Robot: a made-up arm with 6 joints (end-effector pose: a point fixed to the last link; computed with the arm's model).
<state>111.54 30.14 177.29 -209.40 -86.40 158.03</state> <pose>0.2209 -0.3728 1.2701 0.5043 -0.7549 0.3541 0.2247</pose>
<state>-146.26 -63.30 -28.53 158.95 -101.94 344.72</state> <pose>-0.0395 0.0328 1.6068 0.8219 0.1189 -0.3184 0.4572</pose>
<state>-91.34 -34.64 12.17 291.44 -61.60 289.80</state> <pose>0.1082 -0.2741 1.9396 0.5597 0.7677 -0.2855 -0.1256</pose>
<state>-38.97 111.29 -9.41 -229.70 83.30 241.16</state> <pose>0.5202 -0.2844 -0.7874 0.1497 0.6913 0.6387 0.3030</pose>
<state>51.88 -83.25 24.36 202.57 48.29 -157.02</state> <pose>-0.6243 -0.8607 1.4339 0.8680 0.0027 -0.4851 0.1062</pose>
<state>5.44 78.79 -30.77 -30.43 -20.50 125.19</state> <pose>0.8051 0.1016 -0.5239 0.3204 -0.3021 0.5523 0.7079</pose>
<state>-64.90 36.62 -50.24 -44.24 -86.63 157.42</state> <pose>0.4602 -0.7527 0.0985 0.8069 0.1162 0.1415 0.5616</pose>
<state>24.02 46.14 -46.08 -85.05 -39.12 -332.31</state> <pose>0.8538 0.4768 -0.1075 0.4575 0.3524 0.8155 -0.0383</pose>
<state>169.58 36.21 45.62 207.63 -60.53 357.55</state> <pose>-1.5684 0.2309 1.5772 0.5339 0.0418 -0.8073 -0.2479</pose>
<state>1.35 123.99 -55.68 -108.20 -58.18 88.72</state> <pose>-0.1779 0.1088 -0.3390 0.0757 0.4711 0.8667 -0.1456</pose>
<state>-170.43 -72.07 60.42 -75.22 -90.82 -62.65</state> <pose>1.3621 0.0924 1.1835 0.6913 0.0701 -0.1873 -0.6943</pose>
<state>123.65 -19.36 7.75 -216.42 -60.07 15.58</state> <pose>-0.3073 0.5917 1.9333 0.6576 -0.4967 -0.5533 -0.1212</pose>
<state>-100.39 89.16 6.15 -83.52 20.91 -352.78</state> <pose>-0.2966 -1.3423 -0.6078 0.0413 0.5568 -0.0168 -0.8294</pose>
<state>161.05 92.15 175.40 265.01 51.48 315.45</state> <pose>-0.7510 0.3732 1.4314 0.4220 -0.6180 -0.6620 -0.0419</pose>
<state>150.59 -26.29 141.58 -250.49 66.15 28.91</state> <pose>0.9666 -0.6834 1.0966 0.6203 0.2185 -0.5058 -0.5582</pose>
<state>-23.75 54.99 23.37 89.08 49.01 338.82</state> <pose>1.7358 -0.6483 0.5479 0.8698 -0.3924 0.0595 0.2932</pose>
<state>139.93 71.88 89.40 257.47 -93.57 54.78</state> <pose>-1.4109 1.0086 1.2193 0.4836 -0.0130 -0.1710 -0.8583</pose>
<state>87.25 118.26 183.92 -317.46 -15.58 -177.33</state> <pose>0.0781 1.0968 1.1199 0.0547 -0.7756 -0.4004 -0.4849</pose>
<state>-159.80 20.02 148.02 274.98 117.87 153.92</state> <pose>0.2414 0.2202 1.6592 0.4810 0.0995 0.5686 0.6599</pose>
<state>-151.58 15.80 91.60 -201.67 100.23 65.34</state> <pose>-0.4061 -0.2776 2.0825 0.0546 0.4613 -0.7204 -0.5151</pose>
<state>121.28 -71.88 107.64 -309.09 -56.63 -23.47</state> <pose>0.8927 -1.2946 0.4648 0.3700 0.8841 -0.1694 0.2295</pose>
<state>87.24 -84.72 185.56 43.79 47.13 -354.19</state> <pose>-0.0824 -0.2339 -0.5518 0.3693 -0.3509 0.1062 0.8539</pose>
